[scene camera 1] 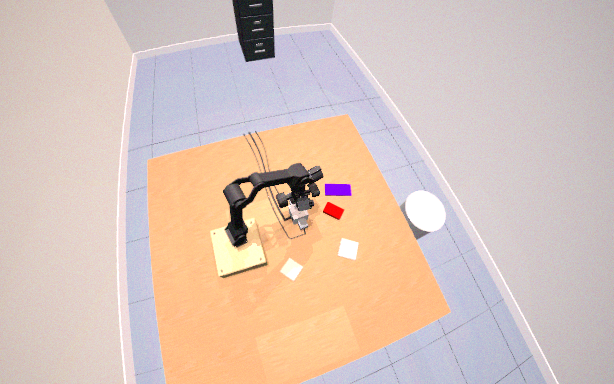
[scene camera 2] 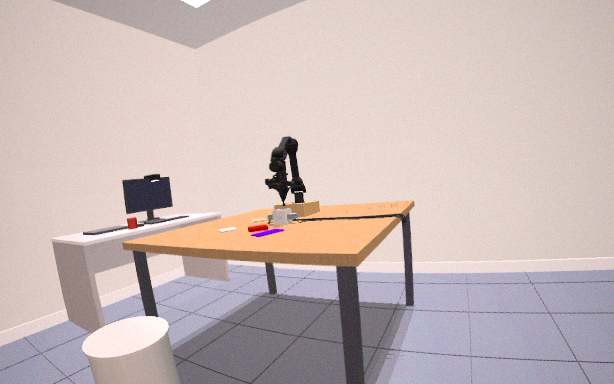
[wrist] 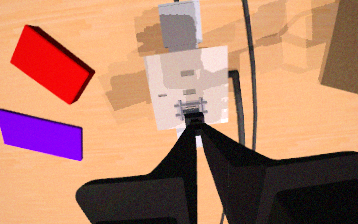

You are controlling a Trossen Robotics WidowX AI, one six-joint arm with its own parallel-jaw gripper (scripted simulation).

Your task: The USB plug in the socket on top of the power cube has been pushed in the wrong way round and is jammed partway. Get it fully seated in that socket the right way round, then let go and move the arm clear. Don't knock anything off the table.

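Observation:
Present: a red block (wrist: 37,54), a white power cube (wrist: 189,75), and a dark USB plug, the last carried by the gripper (wrist: 196,129).

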